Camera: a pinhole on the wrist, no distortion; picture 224 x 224 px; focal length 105.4 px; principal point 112.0 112.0 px. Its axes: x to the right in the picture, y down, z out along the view. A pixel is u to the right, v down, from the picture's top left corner.
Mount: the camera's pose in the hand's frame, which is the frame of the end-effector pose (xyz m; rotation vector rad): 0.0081 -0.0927 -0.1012 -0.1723 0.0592 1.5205
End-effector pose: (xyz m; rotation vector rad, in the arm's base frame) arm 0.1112 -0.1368 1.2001 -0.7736 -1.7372 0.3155
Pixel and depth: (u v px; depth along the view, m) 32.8 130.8 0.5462
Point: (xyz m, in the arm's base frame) -0.4647 -0.4528 1.1723
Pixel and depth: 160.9 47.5 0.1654
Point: 0.0445 -0.0586 1.2564
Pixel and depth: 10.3 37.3 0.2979
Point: -0.2608 -0.2294 1.4561
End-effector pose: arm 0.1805 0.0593 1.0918 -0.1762 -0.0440 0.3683
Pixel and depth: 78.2 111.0 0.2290
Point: 0.2082 -0.0423 1.2486
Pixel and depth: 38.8 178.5 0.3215
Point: 0.0419 -0.2209 1.3648
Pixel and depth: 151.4 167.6 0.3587
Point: -0.0564 0.1161 1.2867
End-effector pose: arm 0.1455 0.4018 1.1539 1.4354 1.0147 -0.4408
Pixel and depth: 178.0 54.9 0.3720
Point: 0.4711 0.2590 1.0710
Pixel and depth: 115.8 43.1 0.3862
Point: 0.3370 0.1920 0.9028
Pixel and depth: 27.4 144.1 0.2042
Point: -0.0333 0.2328 1.0608
